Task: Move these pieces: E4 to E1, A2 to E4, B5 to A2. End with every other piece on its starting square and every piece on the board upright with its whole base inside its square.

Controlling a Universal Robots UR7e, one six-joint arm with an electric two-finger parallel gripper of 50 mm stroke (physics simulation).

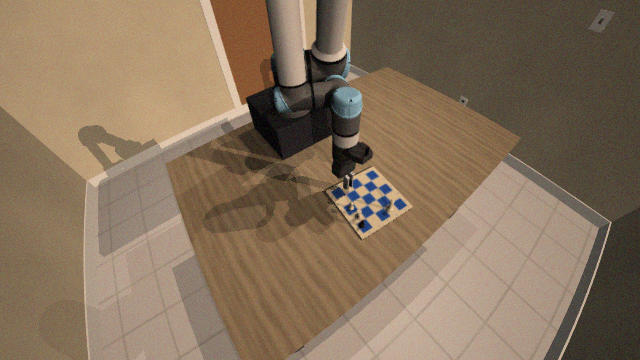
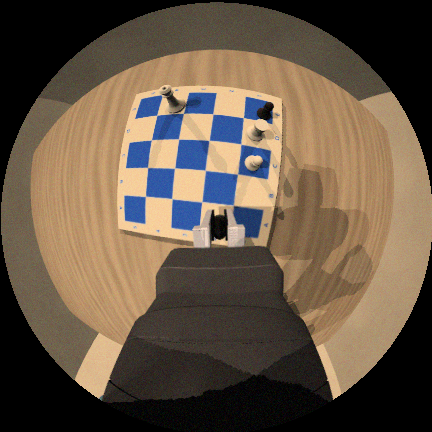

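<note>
The chessboard [image 1: 374,221] [image 2: 197,127] lies on the table. My gripper [image 1: 348,182] [image 2: 218,218] is shut on a dark piece, held above the board's near edge around A2; its base and its gap to the square are hidden. A tall white piece with a crowned head [image 1: 389,206] [image 2: 173,102] stands on E4. A small black piece [image 1: 362,224] [image 2: 265,111] stands on E1. A white rook-like piece [image 1: 357,216] [image 2: 257,130] stands on D1. A white pawn-like piece [image 1: 351,206] [image 2: 254,162] stands on C1. These four look upright.
The wooden table [image 1: 280,280] [image 2: 85,200] extends around the board. The black base block [image 1: 285,130] of the arm stands behind the board. Shadows of the arm fall across the table and board edge.
</note>
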